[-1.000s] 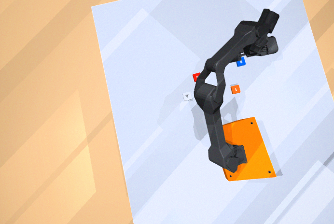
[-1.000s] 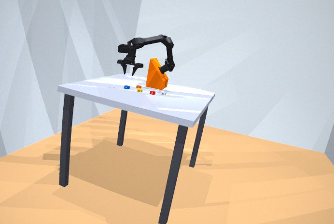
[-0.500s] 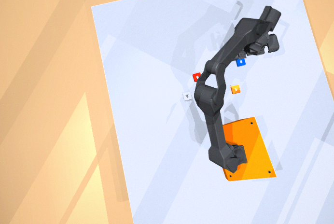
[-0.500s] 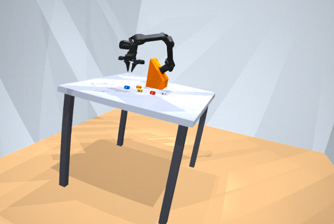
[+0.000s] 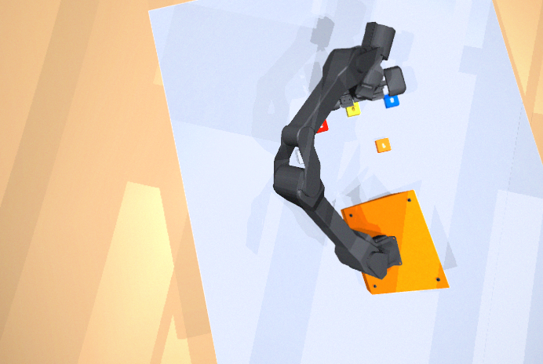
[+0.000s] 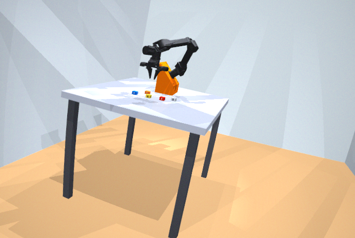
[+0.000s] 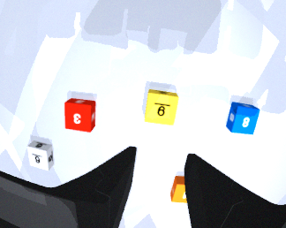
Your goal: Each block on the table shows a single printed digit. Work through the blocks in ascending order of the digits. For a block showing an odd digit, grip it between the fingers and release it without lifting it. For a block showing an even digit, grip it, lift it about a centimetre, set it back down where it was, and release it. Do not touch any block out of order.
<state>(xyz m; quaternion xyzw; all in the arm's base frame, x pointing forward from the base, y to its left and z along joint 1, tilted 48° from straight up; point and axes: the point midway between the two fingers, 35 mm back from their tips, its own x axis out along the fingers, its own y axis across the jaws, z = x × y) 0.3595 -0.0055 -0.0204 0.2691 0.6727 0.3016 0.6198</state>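
Now: gripper tip 1 cm to the left of the yellow block and 12 cm above it. The rest, counted from my gripper tip: blue block: 11 cm to the right, 12 cm below; then red block: 3 cm behind, 8 cm to the left, 12 cm below; then orange block: 11 cm behind, 6 cm to the right, 12 cm below.
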